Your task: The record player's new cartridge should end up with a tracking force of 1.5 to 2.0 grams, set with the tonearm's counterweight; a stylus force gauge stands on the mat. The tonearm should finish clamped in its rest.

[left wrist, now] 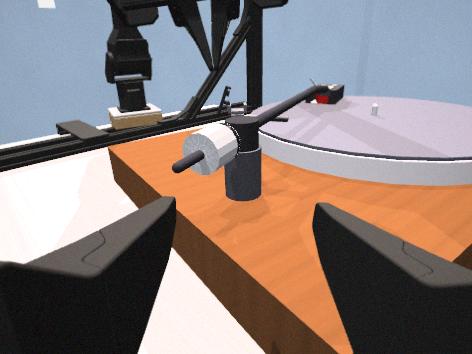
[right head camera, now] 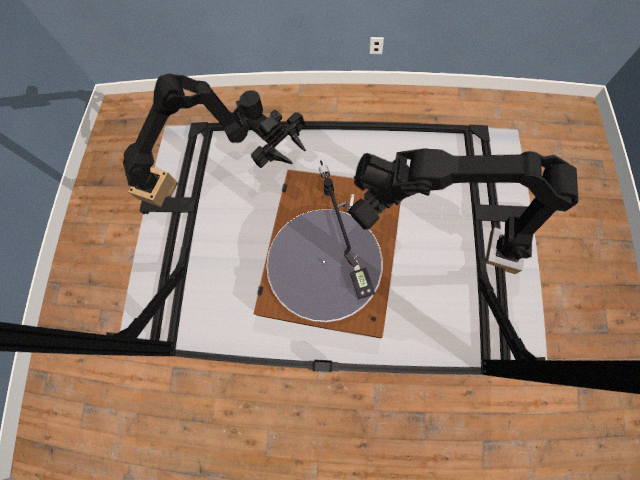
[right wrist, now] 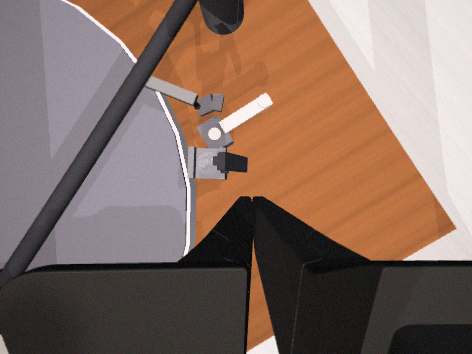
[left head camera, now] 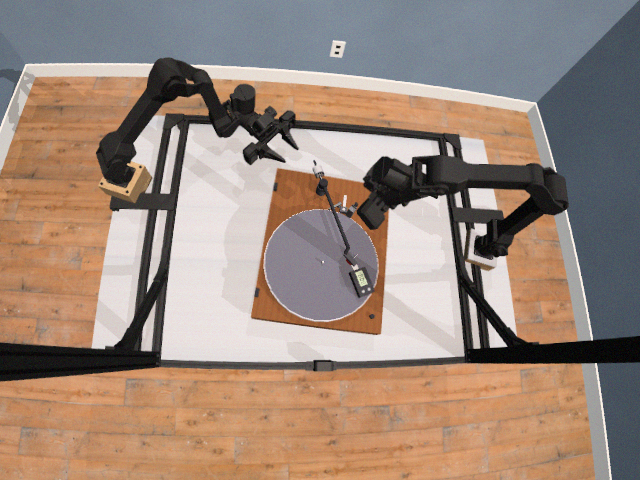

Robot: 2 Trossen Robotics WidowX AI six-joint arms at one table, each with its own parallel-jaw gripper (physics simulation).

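Places are measured from the left arm's base along level axes (x ahead, y left, z up), in metres.
Where they show: left gripper, fingertip midpoint: (left wrist: 245,211) (right head camera: 298,156) (left head camera: 291,155); right gripper, fingertip midpoint: (left wrist: 213,70) (right head camera: 368,201) (right wrist: 250,207) (left head camera: 366,202); left arm's base, origin of the base link: (right head camera: 147,181) (left head camera: 121,175); right arm's base, origin of the base link: (left wrist: 133,109) (right head camera: 508,248) (left head camera: 484,247).
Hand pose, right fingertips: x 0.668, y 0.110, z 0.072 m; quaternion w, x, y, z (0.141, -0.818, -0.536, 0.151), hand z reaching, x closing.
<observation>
Each offset is from my right fingertips to the top centre of the thing. Level surfaces: height alone.
The tonearm (left head camera: 336,219) (right head camera: 339,222) (left wrist: 287,105) (right wrist: 100,130) reaches over the platter, outside its rest (right wrist: 207,162). Its red cartridge @(dx +0.003, dy -0.151, dz -0.037 m) (left wrist: 322,98) is at the near end of the stylus gauge @(dx +0.040, dy -0.186, dz -0.036 m) (left head camera: 361,281) (right head camera: 361,283), whose digits are too small to read surely. The silver counterweight @(dx -0.145, dy +0.062, dz -0.021 m) (left head camera: 317,169) (right head camera: 324,170) (left wrist: 212,149) sits on the rear stub behind the pivot. My left gripper (left head camera: 291,155) (right head camera: 298,156) (left wrist: 245,211) is open and empty, short of the counterweight. My right gripper (right wrist: 250,207) (left wrist: 213,70) is shut and empty, above the plinth near the rest; the head views hide its fingertips.
The grey mat @(dz -0.057 m) (left head camera: 299,268) (right head camera: 299,268) covers the platter on the wooden plinth (left head camera: 361,322) (right head camera: 361,328) (right wrist: 325,175). A white lever @(dx -0.050, dy +0.017, dz -0.067 m) (right wrist: 247,112) (left head camera: 344,200) (right head camera: 352,198) stands beside the rest. The pivot post @(dx -0.122, dy +0.030, dz -0.045 m) (left wrist: 243,175) rises beside the counterweight. A black frame (left head camera: 232,363) borders the table.
</observation>
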